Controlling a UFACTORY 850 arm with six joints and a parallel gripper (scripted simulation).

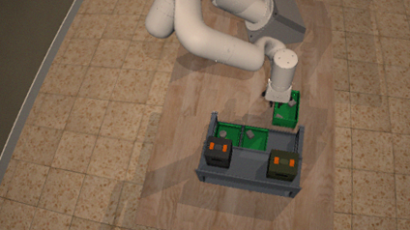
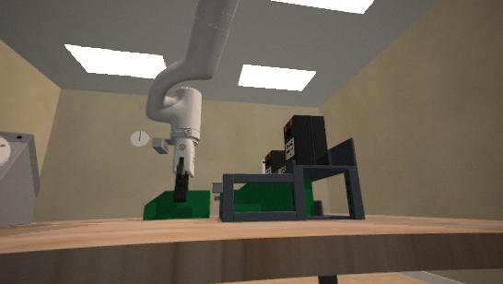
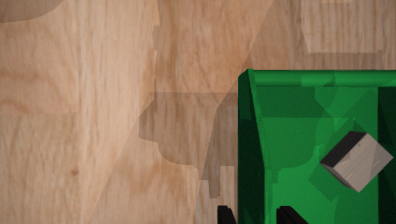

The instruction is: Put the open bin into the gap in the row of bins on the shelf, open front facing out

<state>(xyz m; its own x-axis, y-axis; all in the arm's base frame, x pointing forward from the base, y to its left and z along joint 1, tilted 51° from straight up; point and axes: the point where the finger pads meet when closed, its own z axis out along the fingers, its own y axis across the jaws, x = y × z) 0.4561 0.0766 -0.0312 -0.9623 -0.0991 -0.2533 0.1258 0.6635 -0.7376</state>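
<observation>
My gripper is now 50 mm to the right of the green bin and 30 mm above it. The rest, counted from my hand: olive box 310 mm ahead, 10 mm to the left, 90 mm above; then grey shelf 220 mm ahead, 90 mm to the right; then black box 270 mm ahead, 220 mm to the right, 100 mm above.
</observation>
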